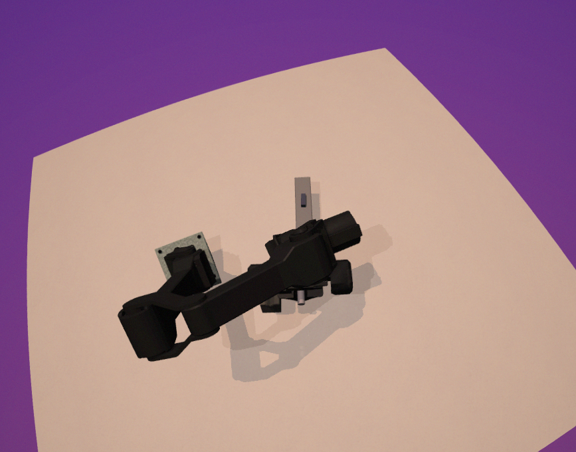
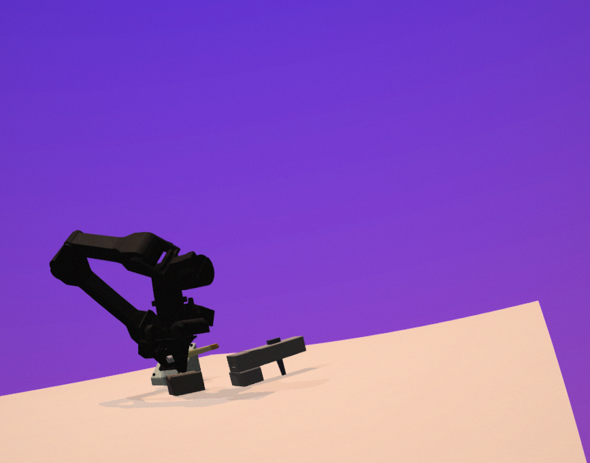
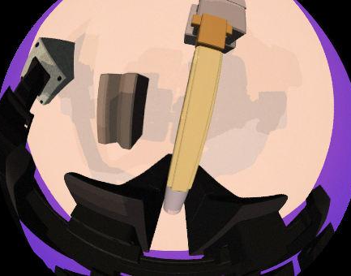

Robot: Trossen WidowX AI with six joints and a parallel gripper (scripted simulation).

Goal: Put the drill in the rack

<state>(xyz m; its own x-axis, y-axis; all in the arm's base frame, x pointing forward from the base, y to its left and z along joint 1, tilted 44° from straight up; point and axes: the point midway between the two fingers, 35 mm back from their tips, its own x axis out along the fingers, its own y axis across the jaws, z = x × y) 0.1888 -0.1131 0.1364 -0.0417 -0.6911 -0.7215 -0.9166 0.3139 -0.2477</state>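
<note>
The drill lies 4 cm above my gripper tip, 3 cm to the left of it and 2 cm ahead of it. Also, from my gripper tip: rack block (5 cm to the left, 5 cm behind, 3 cm below); then housing (17 cm to the left, 9 cm ahead); then key (20 cm to the left, 10 cm ahead).
</note>
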